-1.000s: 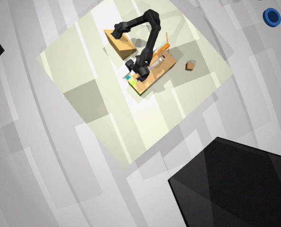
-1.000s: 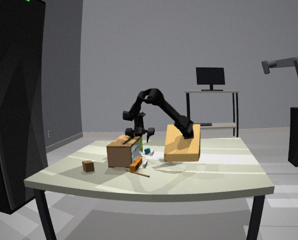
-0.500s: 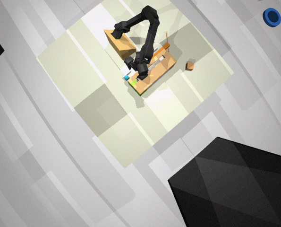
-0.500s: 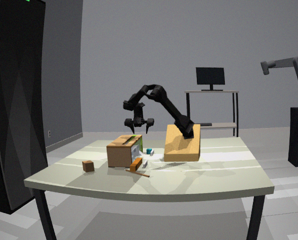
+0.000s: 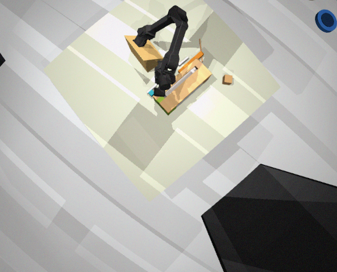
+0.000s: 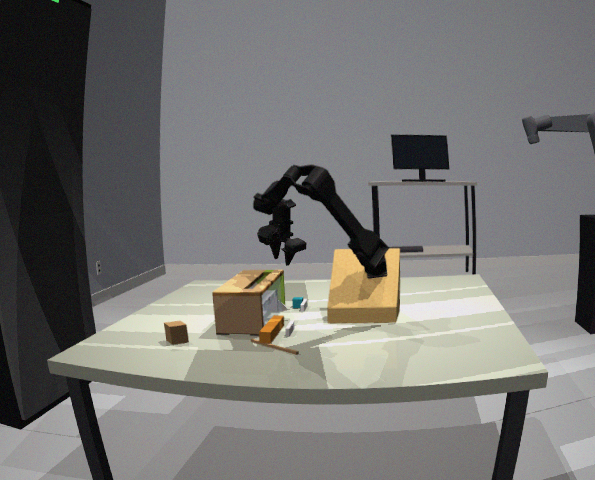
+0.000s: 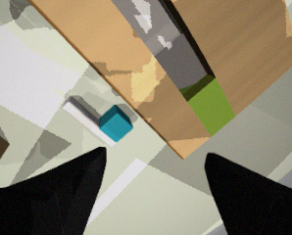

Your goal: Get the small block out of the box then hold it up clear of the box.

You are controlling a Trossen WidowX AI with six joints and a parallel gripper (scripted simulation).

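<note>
Right now the teal block is 15 cm below my gripper tip, 4 cm behind it and 3 cm to the right of it. The rest, counted from my gripper tip: orange bar 32 cm to the left, 14 cm below, 2 cm behind; thin stick 45 cm to the left, 16 cm below, 5 cm behind; brown cube 43 cm to the left, 24 cm ahead, 14 cm below.
</note>
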